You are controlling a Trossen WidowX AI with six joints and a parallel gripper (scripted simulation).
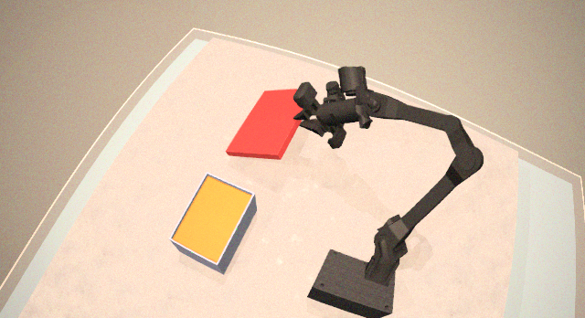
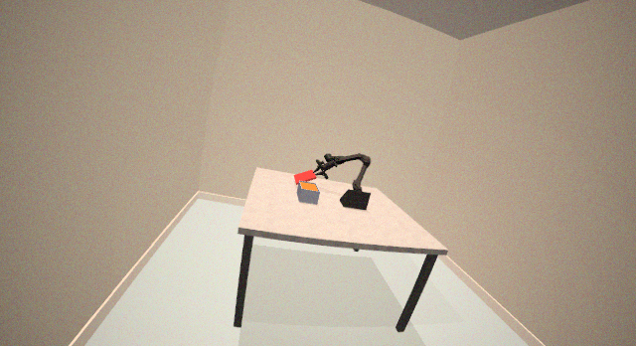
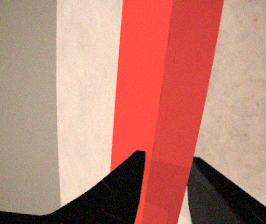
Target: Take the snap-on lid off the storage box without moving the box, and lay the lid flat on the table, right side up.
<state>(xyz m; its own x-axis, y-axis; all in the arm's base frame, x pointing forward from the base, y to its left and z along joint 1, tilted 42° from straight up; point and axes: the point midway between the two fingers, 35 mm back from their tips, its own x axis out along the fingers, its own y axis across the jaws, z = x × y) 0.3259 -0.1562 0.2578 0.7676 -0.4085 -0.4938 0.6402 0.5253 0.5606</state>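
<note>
Now: the red lid 7 cm ahead of my gripper tip and 3 cm below it. From my gripper tip the other things lie so: storage box (7 cm ahead, 33 cm to the left, 7 cm below).
</note>
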